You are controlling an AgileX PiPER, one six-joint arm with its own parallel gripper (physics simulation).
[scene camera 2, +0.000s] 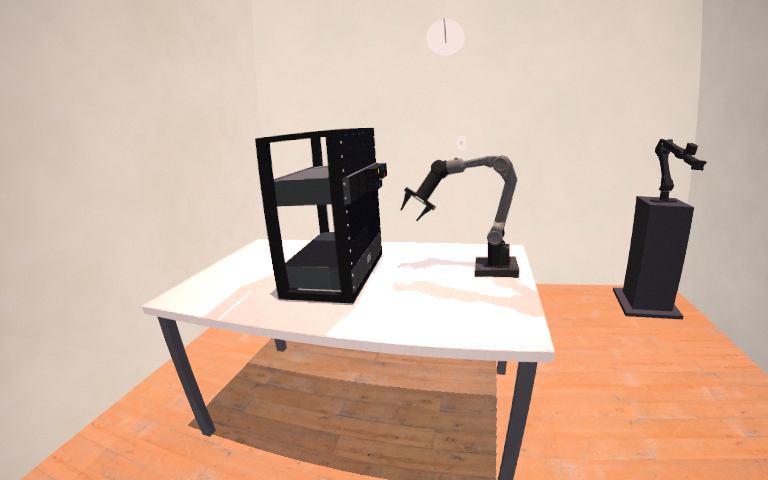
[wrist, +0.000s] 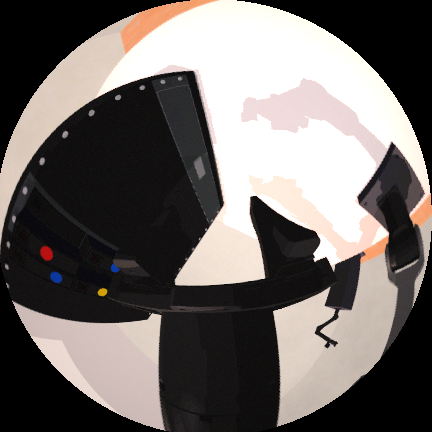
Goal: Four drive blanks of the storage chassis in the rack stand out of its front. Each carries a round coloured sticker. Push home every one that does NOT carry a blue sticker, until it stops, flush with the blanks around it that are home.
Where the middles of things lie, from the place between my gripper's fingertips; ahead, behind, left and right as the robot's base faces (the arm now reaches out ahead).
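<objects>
Black rack (scene camera 2: 343,260): 60 mm above my hand, 260 mm ahead of it, 140 mm to the left of it.
</objects>
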